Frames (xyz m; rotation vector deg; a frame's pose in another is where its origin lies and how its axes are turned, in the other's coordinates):
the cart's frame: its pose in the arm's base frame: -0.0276 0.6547 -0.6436 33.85 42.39 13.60
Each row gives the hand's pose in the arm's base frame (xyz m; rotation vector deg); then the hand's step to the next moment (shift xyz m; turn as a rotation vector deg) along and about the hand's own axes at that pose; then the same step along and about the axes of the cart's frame.
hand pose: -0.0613 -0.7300 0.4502 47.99 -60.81 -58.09
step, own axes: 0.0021 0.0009 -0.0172 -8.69 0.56 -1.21
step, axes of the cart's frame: 0.0140 -0.0024 0.0100 4.70 5.51 -4.98
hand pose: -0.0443 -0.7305 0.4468 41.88 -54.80 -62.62
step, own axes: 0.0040 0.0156 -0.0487 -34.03 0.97 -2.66
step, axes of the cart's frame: 0.0411 -0.0014 0.0307 16.63 21.11 -21.07
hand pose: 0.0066 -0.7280 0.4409 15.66 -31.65 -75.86
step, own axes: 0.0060 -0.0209 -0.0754 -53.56 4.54 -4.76
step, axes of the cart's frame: 0.0494 -0.0582 -0.0182 27.90 34.34 -30.89
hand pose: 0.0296 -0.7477 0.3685 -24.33 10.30 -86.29
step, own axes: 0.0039 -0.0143 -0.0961 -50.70 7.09 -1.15
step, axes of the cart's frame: 0.0031 -0.0634 -0.0737 28.27 34.13 -25.64
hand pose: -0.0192 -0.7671 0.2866 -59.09 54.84 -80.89
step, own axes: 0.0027 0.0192 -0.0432 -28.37 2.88 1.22
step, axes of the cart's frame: -0.0099 -0.0213 -0.0411 16.01 20.09 -12.44
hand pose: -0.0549 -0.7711 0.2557 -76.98 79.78 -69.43
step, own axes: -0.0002 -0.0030 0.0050 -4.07 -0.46 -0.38
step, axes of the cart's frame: 0.0028 0.0011 0.0050 1.52 3.51 -1.52
